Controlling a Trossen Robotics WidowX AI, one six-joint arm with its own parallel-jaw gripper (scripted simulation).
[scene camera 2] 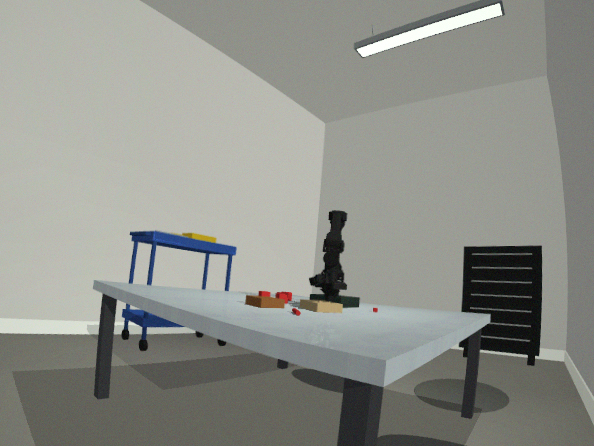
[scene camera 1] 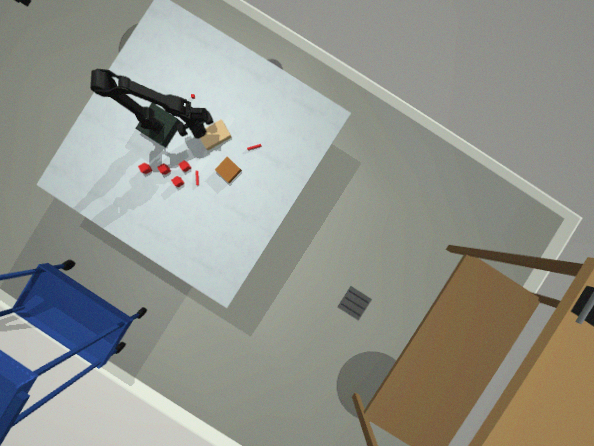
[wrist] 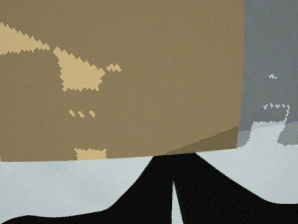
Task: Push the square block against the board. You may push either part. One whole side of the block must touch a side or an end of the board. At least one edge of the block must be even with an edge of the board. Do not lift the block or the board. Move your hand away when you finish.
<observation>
The pictures show: the gripper and a tan board.
</observation>
